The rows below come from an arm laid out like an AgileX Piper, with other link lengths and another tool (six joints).
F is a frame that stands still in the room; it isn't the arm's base.
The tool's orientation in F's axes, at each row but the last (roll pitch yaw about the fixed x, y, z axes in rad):
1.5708, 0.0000, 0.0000
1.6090, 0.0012, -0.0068
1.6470, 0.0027, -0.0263
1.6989, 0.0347, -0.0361
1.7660, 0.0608, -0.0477
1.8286, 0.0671, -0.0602
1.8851, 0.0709, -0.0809
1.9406, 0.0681, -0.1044
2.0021, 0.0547, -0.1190
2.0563, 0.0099, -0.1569
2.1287, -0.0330, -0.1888
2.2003, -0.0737, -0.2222
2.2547, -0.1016, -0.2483
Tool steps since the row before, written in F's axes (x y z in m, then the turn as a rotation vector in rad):
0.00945, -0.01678, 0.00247, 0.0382, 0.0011, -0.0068
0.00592, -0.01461, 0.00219, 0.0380, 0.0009, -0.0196
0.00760, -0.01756, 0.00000, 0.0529, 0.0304, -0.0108
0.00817, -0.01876, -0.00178, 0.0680, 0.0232, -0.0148
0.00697, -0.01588, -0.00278, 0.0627, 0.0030, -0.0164
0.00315, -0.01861, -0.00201, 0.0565, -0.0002, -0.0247
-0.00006, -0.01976, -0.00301, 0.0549, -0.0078, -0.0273
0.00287, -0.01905, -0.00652, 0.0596, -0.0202, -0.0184
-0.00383, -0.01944, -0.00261, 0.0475, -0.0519, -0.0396
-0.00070, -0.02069, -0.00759, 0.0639, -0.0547, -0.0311
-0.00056, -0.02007, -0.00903, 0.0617, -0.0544, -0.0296
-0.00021, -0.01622, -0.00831, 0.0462, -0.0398, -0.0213
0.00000, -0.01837, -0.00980, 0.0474, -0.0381, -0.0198
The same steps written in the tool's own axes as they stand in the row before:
0.00945, 0.00247, 0.01678, 0.0382, -0.0068, -0.0011
0.00602, 0.00275, 0.01447, 0.0380, -0.0196, -0.0004
0.00806, 0.00134, 0.01730, 0.0521, -0.0130, -0.0309
0.00890, 0.00090, 0.01849, 0.0676, -0.0156, -0.0238
0.00787, 0.00075, 0.01568, 0.0634, -0.0135, -0.0034
0.00439, 0.00303, 0.01822, 0.0579, -0.0210, 0.0022
0.00175, 0.00334, 0.01963, 0.0571, -0.0211, 0.0104
0.00527, 0.00098, 0.01962, 0.0625, -0.0082, 0.0181
-0.00135, 0.00582, 0.01907, 0.0554, -0.0141, 0.0570
0.00262, 0.00290, 0.02170, 0.0720, -0.0063, 0.0531
0.00292, 0.00275, 0.02165, 0.0698, -0.0049, 0.0524
0.00275, 0.00244, 0.01785, 0.0521, -0.0035, 0.0380
0.00350, 0.00334, 0.02025, 0.0530, -0.0036, 0.0356

